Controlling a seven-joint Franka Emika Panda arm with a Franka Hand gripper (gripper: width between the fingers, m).
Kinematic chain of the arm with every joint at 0, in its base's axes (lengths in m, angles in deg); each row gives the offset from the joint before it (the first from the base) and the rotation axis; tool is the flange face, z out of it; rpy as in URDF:
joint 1: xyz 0 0 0.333 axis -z
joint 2: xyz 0 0 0 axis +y
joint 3: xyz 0 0 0.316 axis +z
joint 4: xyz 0.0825 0 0 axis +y
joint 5: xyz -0.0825 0 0.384 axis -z
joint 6: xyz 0 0 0 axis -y
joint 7: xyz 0.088 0 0 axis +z
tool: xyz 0 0 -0.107 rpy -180 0 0
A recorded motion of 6 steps. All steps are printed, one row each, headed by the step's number.
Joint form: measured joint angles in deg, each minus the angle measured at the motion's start. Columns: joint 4, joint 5, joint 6, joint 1, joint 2, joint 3, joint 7.
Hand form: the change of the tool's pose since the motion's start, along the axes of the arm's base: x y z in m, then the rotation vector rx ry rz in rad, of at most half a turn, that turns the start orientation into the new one. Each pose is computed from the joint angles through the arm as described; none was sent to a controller.
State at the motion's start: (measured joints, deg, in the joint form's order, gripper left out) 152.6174 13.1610 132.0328 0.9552 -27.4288 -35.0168 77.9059
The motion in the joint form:
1: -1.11 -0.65 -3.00 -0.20 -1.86 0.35 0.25
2: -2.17 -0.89 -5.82 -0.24 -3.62 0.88 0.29
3: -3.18 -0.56 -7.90 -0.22 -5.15 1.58 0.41
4: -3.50 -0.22 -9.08 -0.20 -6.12 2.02 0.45
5: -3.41 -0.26 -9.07 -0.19 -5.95 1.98 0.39
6: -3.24 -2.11 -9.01 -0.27 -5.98 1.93 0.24
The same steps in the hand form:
1: -0.0007 0.0010 0.0146 0.0163 -0.0041 0.0062
2: -0.0020 0.0022 0.0290 0.0253 -0.0065 0.0135
3: -0.0025 0.0034 0.0434 0.0196 -0.0129 0.0276
4: -0.0037 0.0052 0.0502 0.0156 -0.0138 0.0379
5: -0.0038 0.0053 0.0485 0.0175 -0.0098 0.0361
6: -0.0035 0.0073 0.0475 0.0457 -0.0186 0.0193

